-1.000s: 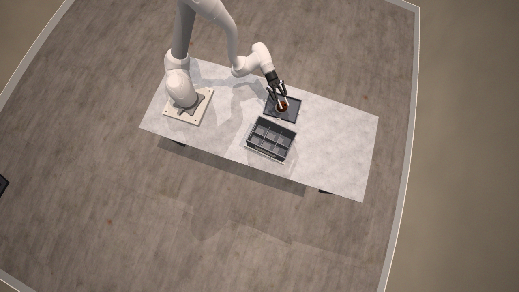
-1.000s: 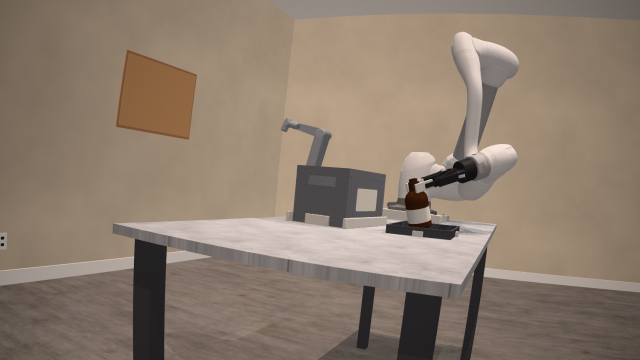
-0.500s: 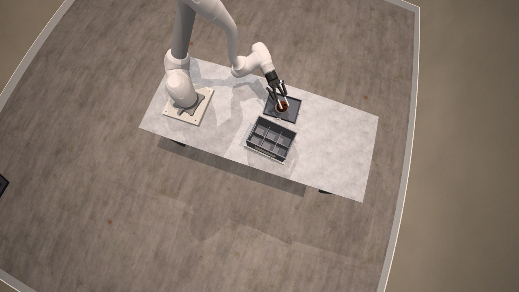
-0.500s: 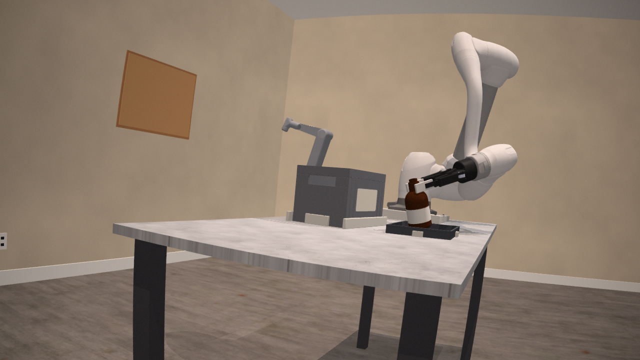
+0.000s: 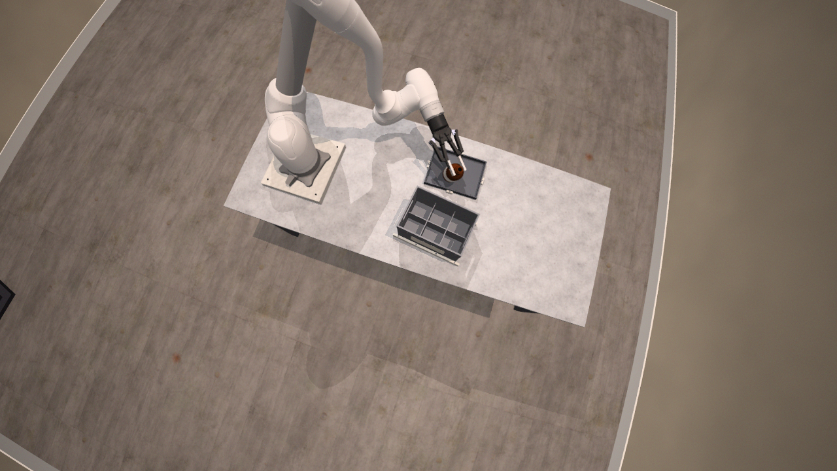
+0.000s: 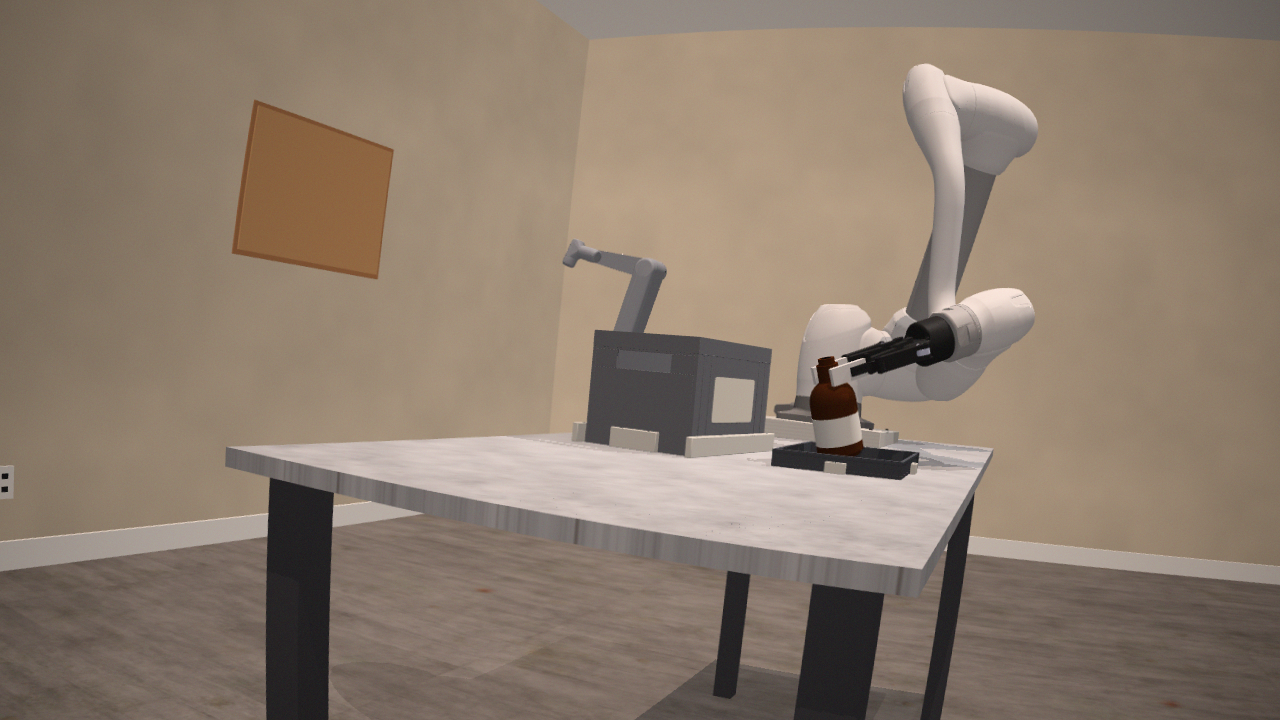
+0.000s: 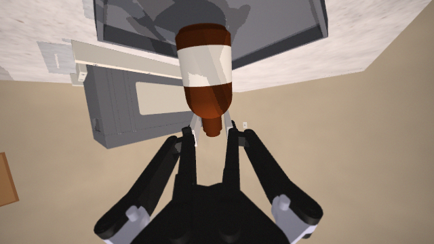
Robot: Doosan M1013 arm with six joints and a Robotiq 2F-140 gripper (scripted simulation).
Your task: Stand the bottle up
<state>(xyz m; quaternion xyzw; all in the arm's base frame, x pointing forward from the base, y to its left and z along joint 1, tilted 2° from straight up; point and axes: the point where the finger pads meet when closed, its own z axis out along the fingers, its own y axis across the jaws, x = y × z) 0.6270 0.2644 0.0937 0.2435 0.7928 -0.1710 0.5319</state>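
Now: the brown bottle 50 mm below my hand. Round my hand: grey crate (250 mm to the right, 60 mm below, 40 mm ahead); dark tray (130 mm below, 30 mm to the left).
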